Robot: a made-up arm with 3 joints. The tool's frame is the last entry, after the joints.
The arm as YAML. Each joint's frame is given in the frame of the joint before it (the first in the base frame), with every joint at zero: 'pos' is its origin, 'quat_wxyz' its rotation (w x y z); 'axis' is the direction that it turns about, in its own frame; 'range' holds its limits. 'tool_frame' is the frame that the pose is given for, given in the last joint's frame.
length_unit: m
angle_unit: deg
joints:
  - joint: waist
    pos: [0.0, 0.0, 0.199]
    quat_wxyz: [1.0, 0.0, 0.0, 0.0]
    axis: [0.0, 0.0, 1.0]
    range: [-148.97, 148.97]
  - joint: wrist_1
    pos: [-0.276, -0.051, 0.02]
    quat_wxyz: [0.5, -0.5, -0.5, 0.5]
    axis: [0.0, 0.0, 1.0]
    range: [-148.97, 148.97]
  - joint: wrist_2
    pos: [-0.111, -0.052, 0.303]
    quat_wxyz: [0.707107, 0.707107, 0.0, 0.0]
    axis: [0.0, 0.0, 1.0]
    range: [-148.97, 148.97]
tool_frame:
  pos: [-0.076, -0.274, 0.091]
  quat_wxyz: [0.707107, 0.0, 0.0, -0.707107]
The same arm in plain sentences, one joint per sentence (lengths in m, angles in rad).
The arm has three revolute joints in a row. What follows holds with every joint at zero, and every direction is one of the base frame's. Joint 1 is mounted 0.199 m along +z from the base frame's origin and turns about +z, from -2.6 to 2.6 rad. Joint 2 is mounted 0.276 m along -x and 0.051 m along -y and 0.02 m along +z from joint 1 and turns about -x, from -2.6 to 2.6 rad. Joint 3 is mounted 0.303 m along -x and 0.111 m along -y and 0.052 m along +z from joint 2 and turns about +z, from -2.6 to 2.6 rad. The tool frame, which is the frame that the pose is given for, is mounted 0.274 m along +x and 0.076 m along -y and 0.091 m along +z from joint 3; its axes are parallel to the base frame's.
